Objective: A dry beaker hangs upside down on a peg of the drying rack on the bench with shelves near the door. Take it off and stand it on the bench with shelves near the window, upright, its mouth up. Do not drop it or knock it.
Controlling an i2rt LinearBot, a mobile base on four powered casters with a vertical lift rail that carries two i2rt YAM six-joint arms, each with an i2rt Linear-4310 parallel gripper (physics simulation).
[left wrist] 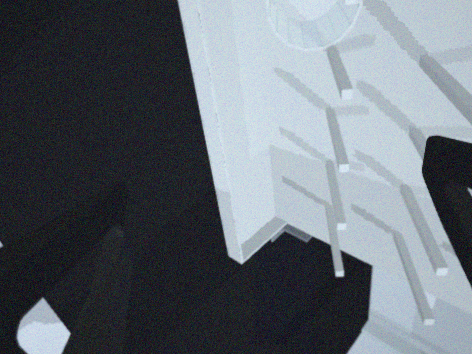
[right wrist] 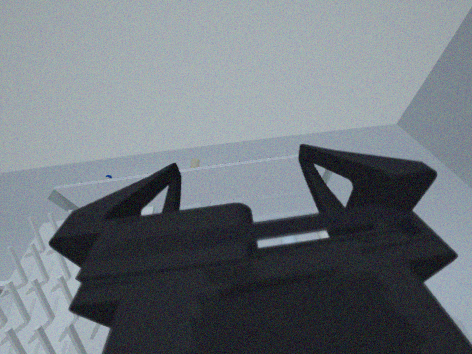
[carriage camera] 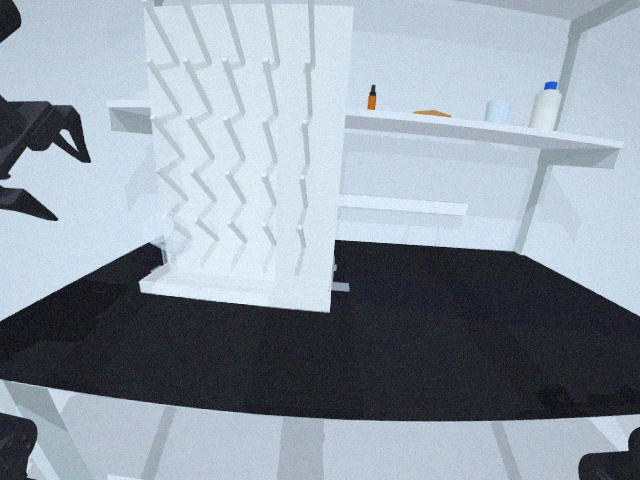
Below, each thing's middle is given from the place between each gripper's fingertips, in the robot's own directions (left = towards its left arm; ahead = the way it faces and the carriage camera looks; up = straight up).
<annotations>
I see my left gripper 22 cm short of the clear glass beaker [carriage camera: 161, 230] and 14 cm above it.
My right hand is 70 cm to the right of the clear glass beaker, 37 cm short of it and 22 cm above it.
</annotations>
